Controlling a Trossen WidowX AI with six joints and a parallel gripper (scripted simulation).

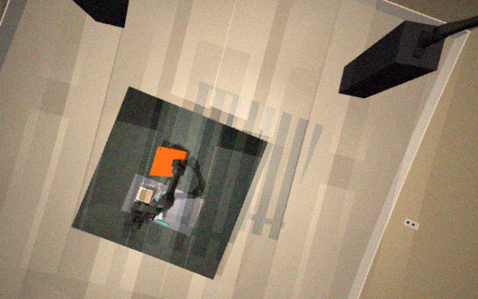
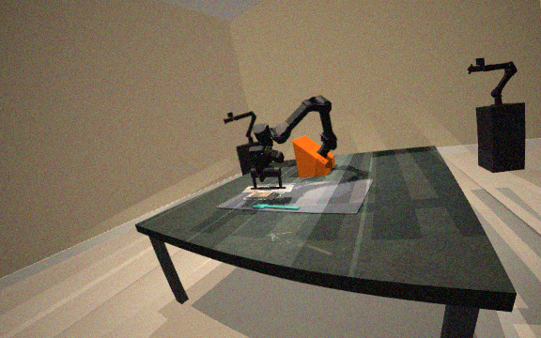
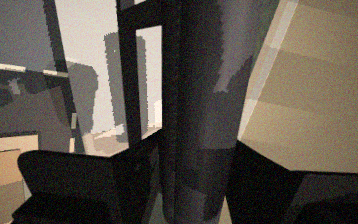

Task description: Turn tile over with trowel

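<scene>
Now: the teal trowel 30 mm ahead of my gripper tip, 40 mm to the left of it and 100 mm below it. From my gripper tip the other things lie so: grey mat (100 mm behind, 80 mm to the left, 130 mm below); then tile (150 mm behind, 90 mm to the right, 100 mm below); then grey trowel (20 mm behind, 10 mm to the right, 10 mm below).
</scene>
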